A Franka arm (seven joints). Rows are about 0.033 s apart.
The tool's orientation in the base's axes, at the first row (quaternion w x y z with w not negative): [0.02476, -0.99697, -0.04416, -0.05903]
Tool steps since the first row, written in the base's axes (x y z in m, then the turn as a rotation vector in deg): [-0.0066, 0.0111, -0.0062, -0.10, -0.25, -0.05]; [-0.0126, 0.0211, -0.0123, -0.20, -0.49, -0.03]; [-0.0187, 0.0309, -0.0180, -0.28, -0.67, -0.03]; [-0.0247, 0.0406, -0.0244, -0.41, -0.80, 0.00]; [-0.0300, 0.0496, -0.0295, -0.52, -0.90, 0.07]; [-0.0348, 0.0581, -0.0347, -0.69, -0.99, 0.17]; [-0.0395, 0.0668, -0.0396, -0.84, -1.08, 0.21]
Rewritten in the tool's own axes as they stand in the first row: [-0.0063, -0.0114, 0.0060, -0.13, 0.24, 0.02]; [-0.0121, -0.0216, 0.0119, -0.24, 0.47, -0.02]; [-0.0180, -0.0316, 0.0174, -0.34, 0.64, -0.04]; [-0.0239, -0.0416, 0.0236, -0.47, 0.76, -0.09]; [-0.0290, -0.0508, 0.0285, -0.58, 0.84, -0.18]; [-0.0336, -0.0594, 0.0336, -0.75, 0.91, -0.30]; [-0.0381, -0.0683, 0.0384, -0.90, 0.99, -0.36]
